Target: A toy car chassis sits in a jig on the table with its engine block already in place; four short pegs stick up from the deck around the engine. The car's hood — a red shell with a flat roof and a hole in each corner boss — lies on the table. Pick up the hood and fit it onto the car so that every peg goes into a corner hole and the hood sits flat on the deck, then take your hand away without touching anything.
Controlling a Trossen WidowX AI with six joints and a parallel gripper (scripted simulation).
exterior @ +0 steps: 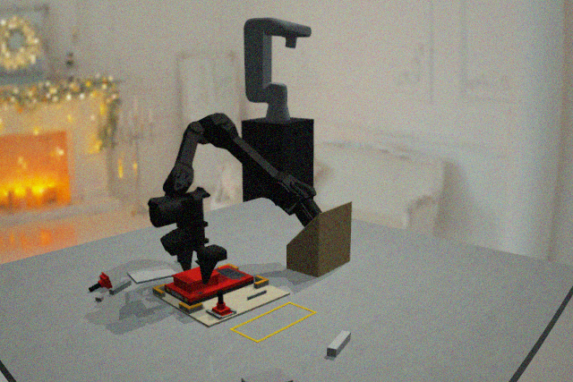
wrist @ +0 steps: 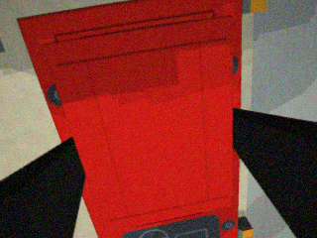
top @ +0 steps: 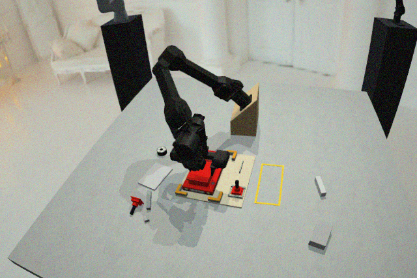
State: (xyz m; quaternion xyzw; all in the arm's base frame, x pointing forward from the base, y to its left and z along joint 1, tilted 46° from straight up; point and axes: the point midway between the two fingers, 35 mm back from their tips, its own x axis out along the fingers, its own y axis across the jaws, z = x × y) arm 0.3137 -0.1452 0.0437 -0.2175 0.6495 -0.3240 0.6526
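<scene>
Now: gripper tip 1 cm below the hood. Round my gripper tip: grey engine block (2 cm below); cream baseplate (3 cm behind, 3 cm to the left, 3 cm below).
</scene>
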